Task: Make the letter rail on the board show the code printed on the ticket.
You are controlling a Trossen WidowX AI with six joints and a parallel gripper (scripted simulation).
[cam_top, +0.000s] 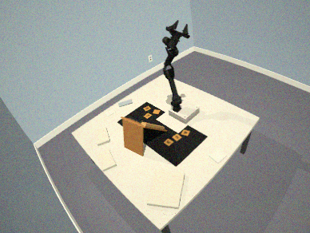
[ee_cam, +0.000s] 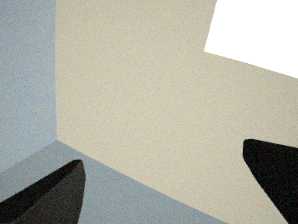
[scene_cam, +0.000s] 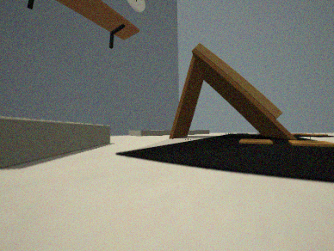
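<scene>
My gripper tip is now 86 cm above the letter tile, 30 cm short of it and 7 cm to the right of it. From my gripper tip the other things lie so: grey-blue piece 86 cm below, 67 cm to the right, 21 cm ahead; black mat 87 cm below, 27 cm ahead, 10 cm to the right; white ticket 78 cm below, 36 cm ahead, 14 cm to the right.
</scene>
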